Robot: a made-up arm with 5 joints. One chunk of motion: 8 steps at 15 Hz.
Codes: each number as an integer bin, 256 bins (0 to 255) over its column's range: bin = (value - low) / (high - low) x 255, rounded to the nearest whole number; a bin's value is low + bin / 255 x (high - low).
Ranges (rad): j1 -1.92..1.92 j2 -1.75..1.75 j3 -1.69..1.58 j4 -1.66..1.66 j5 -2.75..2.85
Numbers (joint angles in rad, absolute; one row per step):
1: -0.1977 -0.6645 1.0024 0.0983 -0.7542
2: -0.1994 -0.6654 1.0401 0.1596 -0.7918
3: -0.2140 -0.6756 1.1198 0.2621 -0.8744
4: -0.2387 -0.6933 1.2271 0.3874 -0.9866
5: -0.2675 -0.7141 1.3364 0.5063 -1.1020
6: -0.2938 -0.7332 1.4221 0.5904 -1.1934
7: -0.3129 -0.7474 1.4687 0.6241 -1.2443
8: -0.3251 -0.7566 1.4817 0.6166 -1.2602
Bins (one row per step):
1: 114 79 210 135 91
2: 114 79 213 140 89
3: 113 78 219 148 85
4: 112 77 227 157 80
5: 110 75 236 166 75
6: 108 74 243 173 71
7: 107 73 246 175 69
8: 106 72 247 175 68

